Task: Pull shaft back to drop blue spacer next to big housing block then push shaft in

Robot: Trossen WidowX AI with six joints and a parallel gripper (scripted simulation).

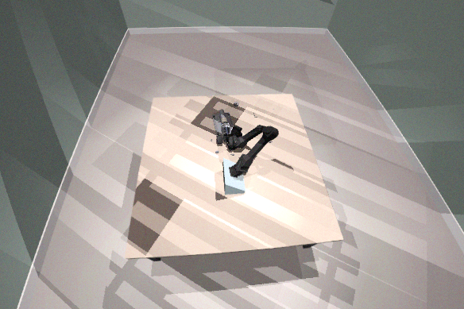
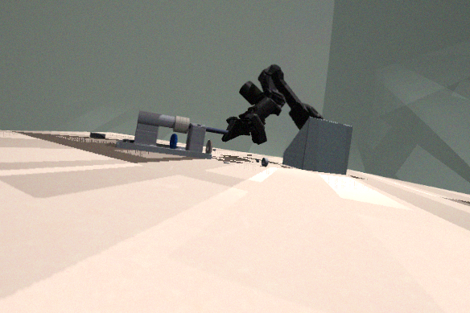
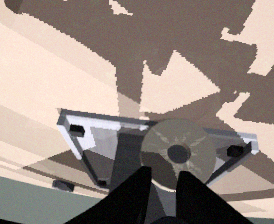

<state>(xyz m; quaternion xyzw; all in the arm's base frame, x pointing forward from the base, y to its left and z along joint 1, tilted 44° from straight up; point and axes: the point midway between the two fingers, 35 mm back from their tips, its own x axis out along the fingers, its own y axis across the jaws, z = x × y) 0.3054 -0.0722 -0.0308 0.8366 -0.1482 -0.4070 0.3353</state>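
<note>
My gripper tip is now 60 mm short of the dark shaft and 30 mm below it. Round my gripper tip: beige spacer (130 mm ahead, 30 mm above); blue spacer (150 mm ahead, 20 mm below); dark piece (100 mm to the left, 100 mm behind, 40 mm below).
</note>
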